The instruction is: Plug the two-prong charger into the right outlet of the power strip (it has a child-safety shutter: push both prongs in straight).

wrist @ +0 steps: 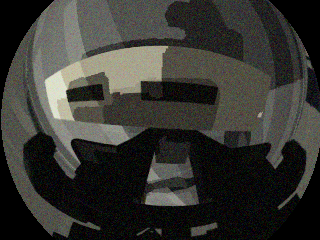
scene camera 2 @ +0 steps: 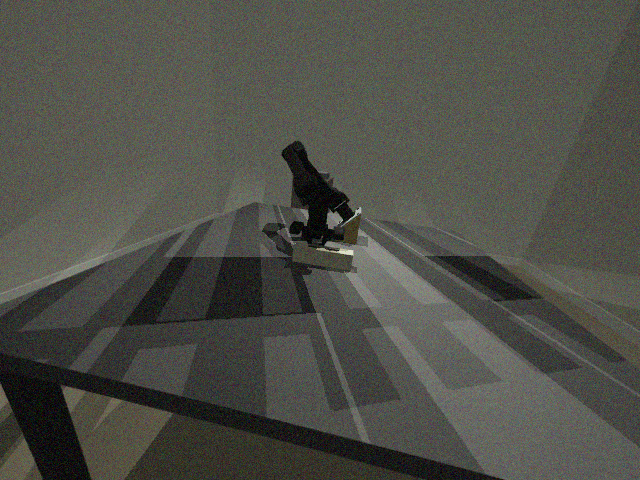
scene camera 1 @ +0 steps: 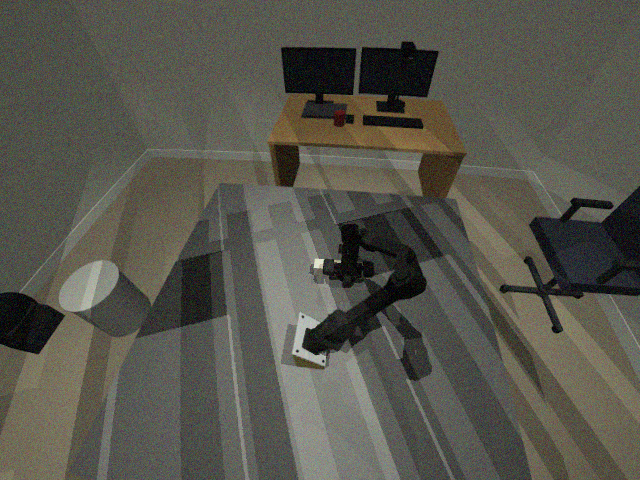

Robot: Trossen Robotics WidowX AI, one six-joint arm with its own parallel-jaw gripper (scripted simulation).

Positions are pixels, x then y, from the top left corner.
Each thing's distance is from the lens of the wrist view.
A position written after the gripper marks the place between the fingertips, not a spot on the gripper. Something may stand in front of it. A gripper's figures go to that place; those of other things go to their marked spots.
gripper (wrist: 171, 128): 0.10 m
charger (wrist: 172, 145): 0.08 m
